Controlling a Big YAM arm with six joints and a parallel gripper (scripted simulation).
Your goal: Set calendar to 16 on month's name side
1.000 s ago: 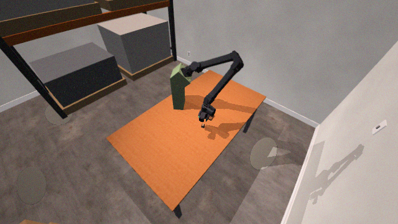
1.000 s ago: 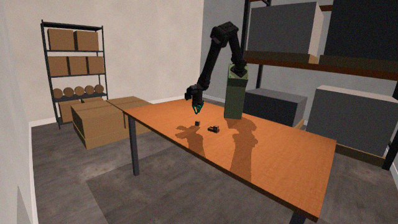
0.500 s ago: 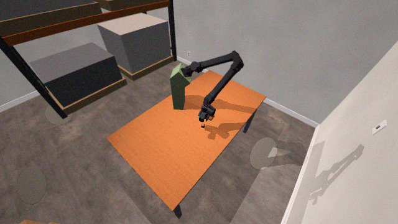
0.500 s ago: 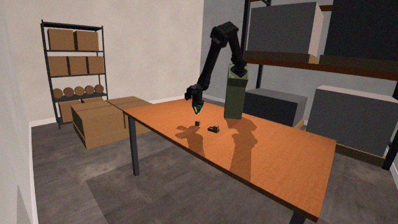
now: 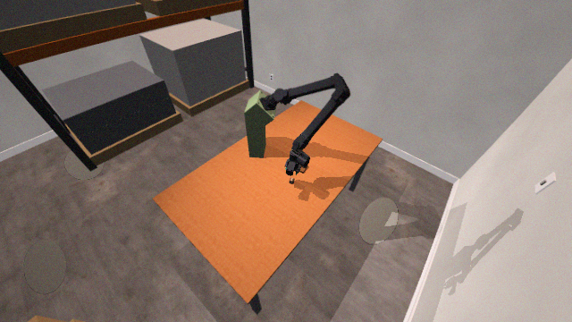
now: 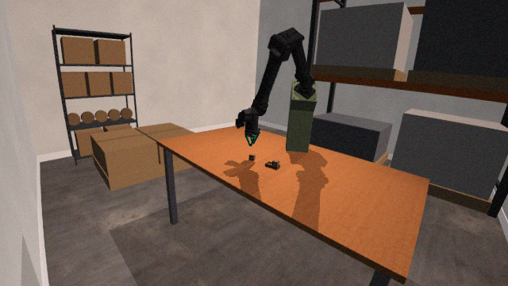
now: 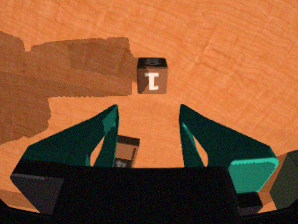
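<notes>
Now: the brown calendar cube 10 mm behind my hand and 90 mm below it. Round my hand: dark calendar tray: 60 mm behind, 150 mm to the left, 90 mm below.
</notes>
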